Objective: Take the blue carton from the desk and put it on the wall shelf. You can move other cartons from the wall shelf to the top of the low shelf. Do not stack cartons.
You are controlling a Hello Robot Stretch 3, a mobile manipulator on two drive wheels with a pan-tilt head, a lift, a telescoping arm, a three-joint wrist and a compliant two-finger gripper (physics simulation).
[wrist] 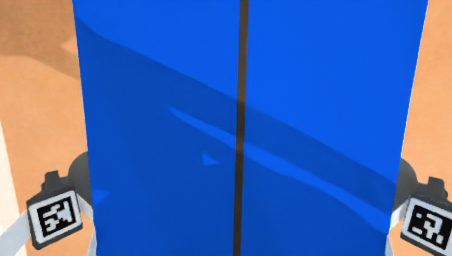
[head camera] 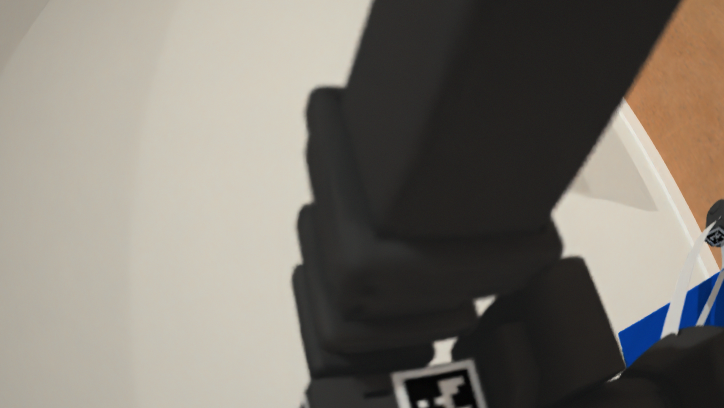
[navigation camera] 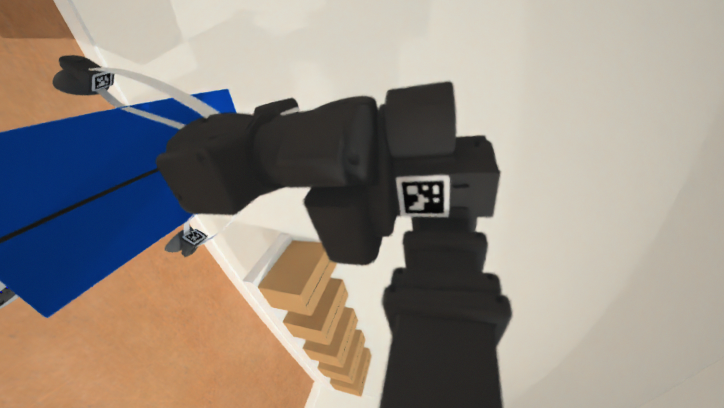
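The blue carton (head camera: 643, 339) (navigation camera: 91, 172) (wrist: 165, 75) has a dark stripe down its middle. It is held up off the floor, between the two fingertips of my gripper (navigation camera: 132, 161) (wrist: 243, 177). In the wrist view both fingertips press on its opposite sides, and the floor shows behind it. In the head view, part of the carton and one fingertip show at the right edge, partly hidden by the wrist. The desk does not show. I cannot tell whether the wall shelf or the low shelf is the one in the navigation view.
In the navigation view, several brown cartons (navigation camera: 296, 271) stand in a row beside a pale board (navigation camera: 267, 257) near the wall's foot, below my wrist in the picture. The pale wall (head camera: 217, 202) (navigation camera: 582, 177) is behind my arm. The brown floor (navigation camera: 202, 329) lies at the left.
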